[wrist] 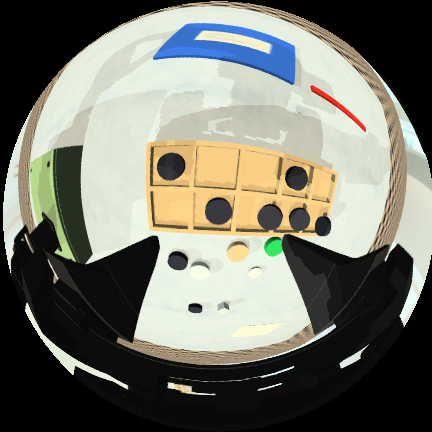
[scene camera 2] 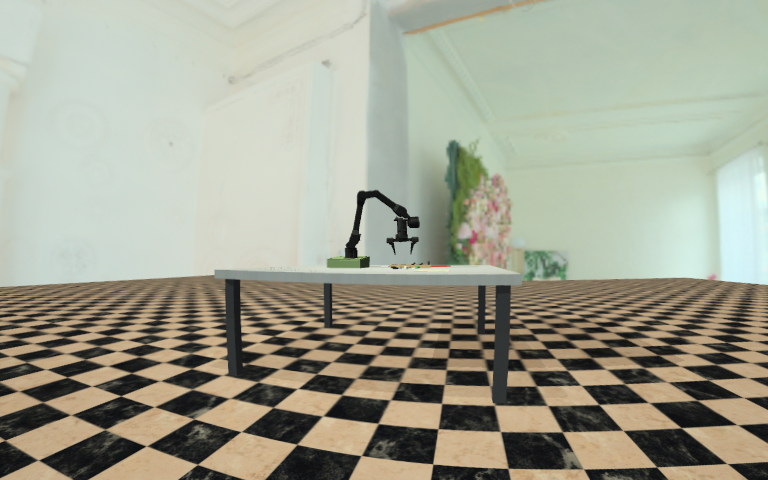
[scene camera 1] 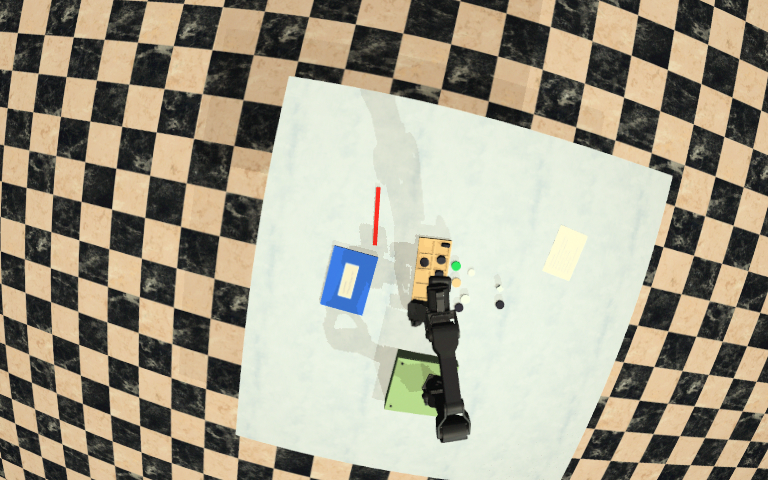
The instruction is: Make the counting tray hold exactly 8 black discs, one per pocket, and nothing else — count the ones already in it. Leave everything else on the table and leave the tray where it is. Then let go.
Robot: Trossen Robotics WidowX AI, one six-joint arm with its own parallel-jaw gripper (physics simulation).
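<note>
The wooden counting tray has two rows of pockets. In the wrist view, black discs lie in the first pocket and fourth pocket of the upper row. The lower row has black discs in its second, third, fourth and fifth pockets; the last looks tilted. The other pockets look empty. Two loose black discs lie on the table. My gripper is open and empty above the tray; the arm hides part of the tray in scene camera 1.
Beside the tray lie green, tan, cream and small white pieces. A blue block, red stick, pale card and green base are farther out.
</note>
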